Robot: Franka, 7 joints.
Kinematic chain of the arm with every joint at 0, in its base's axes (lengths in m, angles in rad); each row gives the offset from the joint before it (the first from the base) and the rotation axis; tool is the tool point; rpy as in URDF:
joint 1: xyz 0 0 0.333 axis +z
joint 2: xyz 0 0 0 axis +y
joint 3: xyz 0 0 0.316 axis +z
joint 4: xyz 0.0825 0 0 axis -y
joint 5: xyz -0.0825 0 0.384 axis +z
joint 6: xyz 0 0 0 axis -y
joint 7: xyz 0.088 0 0 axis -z
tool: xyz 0 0 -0.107 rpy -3.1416 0 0
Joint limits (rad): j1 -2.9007..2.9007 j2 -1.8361..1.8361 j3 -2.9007..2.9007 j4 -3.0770..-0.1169 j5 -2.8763..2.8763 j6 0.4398..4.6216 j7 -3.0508..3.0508
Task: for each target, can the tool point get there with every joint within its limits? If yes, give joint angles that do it. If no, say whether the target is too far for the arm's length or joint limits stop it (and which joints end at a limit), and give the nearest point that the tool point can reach.
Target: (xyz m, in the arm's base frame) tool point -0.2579 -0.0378 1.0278
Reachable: yes | joints 1.0783 -0.6162 0.5467 -1.1804 -0.2638 4.1171 2.1356
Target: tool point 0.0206 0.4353 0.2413
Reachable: yes | joints 0.9938 0.2764 0.7947 -2.4909 1.4901 3.5334 0.8275
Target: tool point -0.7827 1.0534 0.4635
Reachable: no: too far | nearest point -0.5091 0.6852 0.4179 | short by 0.461 m
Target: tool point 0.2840 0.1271 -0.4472
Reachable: no: joint limits stop it (at a limit: joint 2) | nearest point 0.2804 0.1255 -0.3602 | short by 0.087 m
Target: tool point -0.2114 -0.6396 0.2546
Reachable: yes | joints -1.5262 0.7323 -0.4275 -1.4696 -0.0266 1.7859 -1.2499
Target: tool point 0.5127 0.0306 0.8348
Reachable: yes | joints -2.2753 -0.7724 1.6701 -0.8682 -1.2828 0.9963 1.1731
